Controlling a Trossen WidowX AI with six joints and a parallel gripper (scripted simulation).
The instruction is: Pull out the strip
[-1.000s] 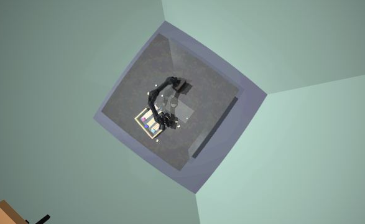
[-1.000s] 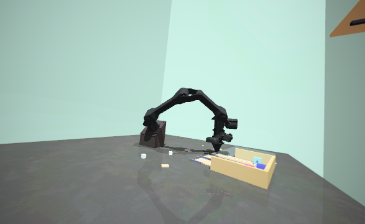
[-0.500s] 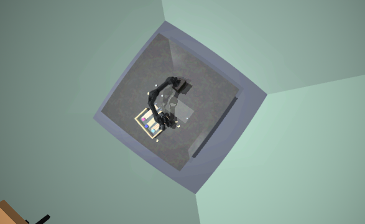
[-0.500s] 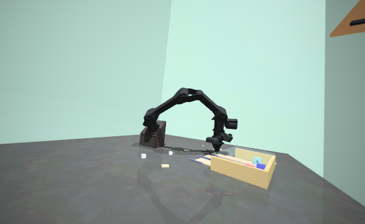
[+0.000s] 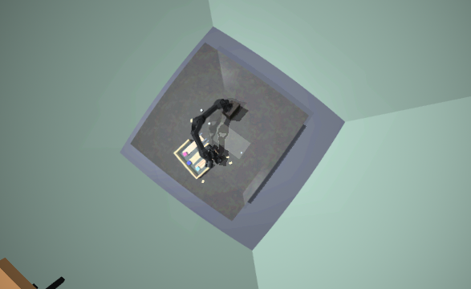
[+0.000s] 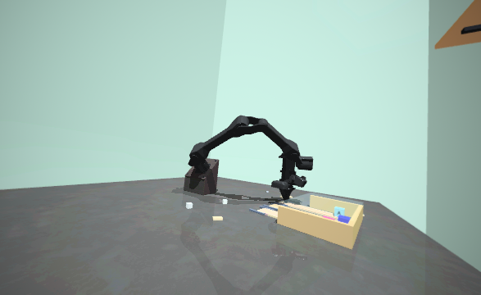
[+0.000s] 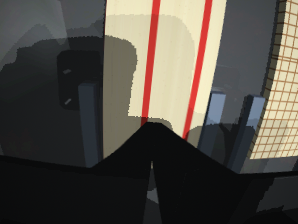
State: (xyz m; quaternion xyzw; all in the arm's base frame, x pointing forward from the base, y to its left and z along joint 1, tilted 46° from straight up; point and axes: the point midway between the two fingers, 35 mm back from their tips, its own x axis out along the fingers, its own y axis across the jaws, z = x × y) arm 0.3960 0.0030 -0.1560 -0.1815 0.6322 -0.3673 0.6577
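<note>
The grid-patterned strip lies 80 mm ahead of my gripper tip and 110 mm to the right of it.
</note>
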